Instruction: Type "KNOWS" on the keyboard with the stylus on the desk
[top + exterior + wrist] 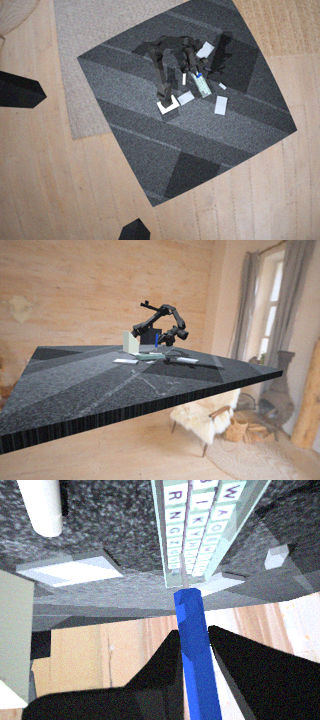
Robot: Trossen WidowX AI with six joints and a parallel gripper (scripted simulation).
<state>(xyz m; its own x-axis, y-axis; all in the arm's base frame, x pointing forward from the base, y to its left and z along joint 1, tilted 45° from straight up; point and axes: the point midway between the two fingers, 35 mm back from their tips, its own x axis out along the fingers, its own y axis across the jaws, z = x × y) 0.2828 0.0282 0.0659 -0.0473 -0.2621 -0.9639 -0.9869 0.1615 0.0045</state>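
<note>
Now: the dark cylinder 14 cm ahead of my gripper tip, 1 cm to the right of it and 9 cm below it. From my gripper tip the other things lie so: thin white tip 5 cm below; white stick 7 cm behind, 5 cm to the left, 9 cm below; blue stylus 1 cm below.
</note>
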